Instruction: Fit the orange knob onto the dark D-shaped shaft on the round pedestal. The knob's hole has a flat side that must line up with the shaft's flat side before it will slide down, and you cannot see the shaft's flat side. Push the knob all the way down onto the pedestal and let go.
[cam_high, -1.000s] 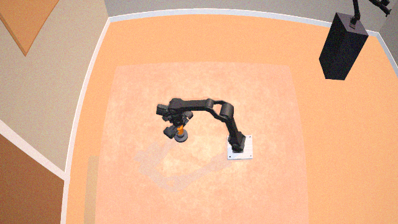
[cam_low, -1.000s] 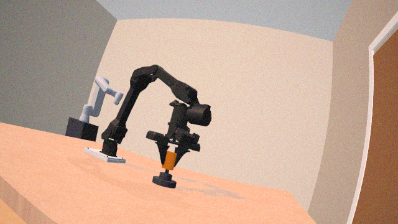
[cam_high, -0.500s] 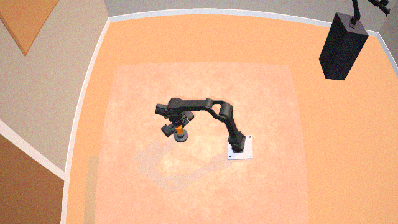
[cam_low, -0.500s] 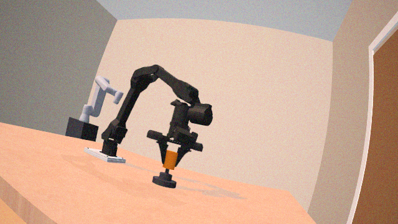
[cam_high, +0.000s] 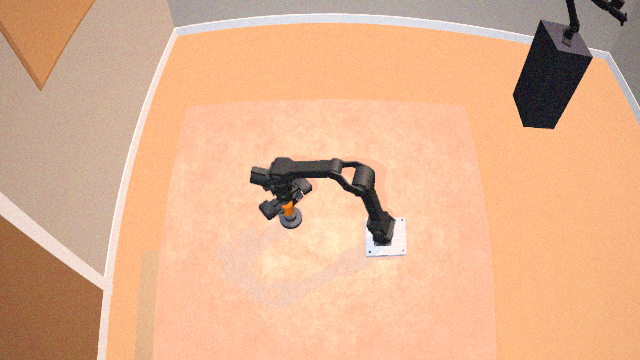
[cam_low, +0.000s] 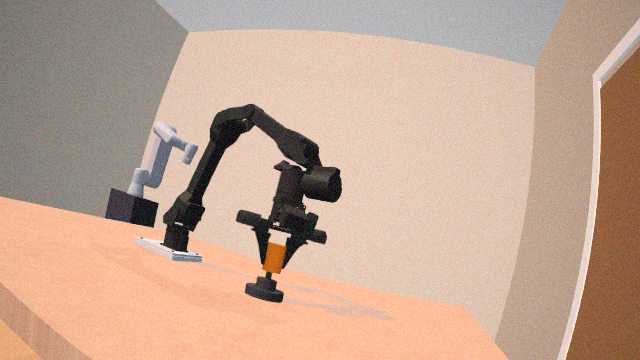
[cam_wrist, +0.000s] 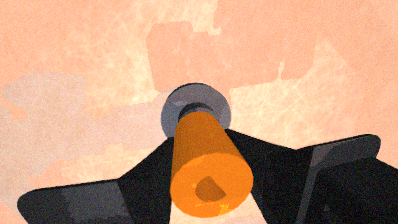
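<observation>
My gripper tip is now 2 cm below the orange knob. From my gripper tip the other things lie so: round dark pedestal 4 cm below.
</observation>
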